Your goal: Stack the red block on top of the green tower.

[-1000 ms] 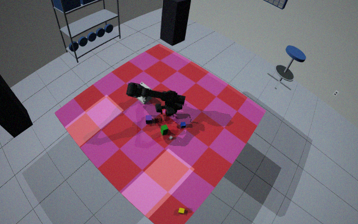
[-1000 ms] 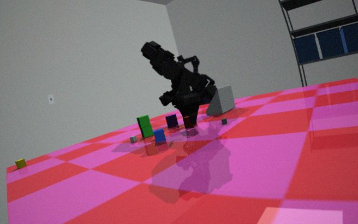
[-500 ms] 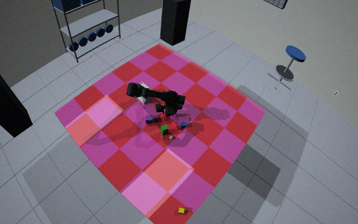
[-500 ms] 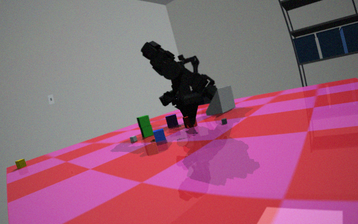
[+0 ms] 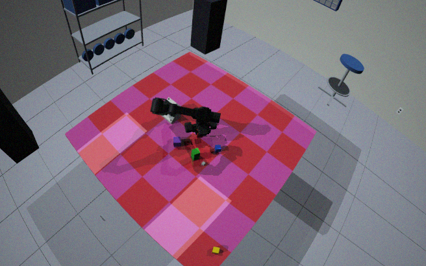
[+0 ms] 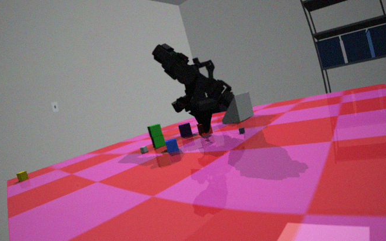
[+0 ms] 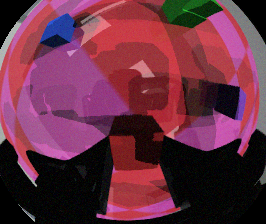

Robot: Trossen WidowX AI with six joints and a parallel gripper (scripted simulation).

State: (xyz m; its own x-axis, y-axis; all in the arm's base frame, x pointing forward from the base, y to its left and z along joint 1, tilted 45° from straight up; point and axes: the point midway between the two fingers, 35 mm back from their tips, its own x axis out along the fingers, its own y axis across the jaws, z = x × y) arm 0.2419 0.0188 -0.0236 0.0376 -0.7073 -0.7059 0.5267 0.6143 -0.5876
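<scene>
Right now the small dark cube is 15 cm to the left of my gripper tip, 1 cm below it and 1 cm ahead of it. From my gripper tip the other things lie so: blue block: 15 cm ahead, 1 cm to the left; then purple block: 15 cm to the right, 5 cm behind, 1 cm above; then red block: 1 cm above.
</scene>
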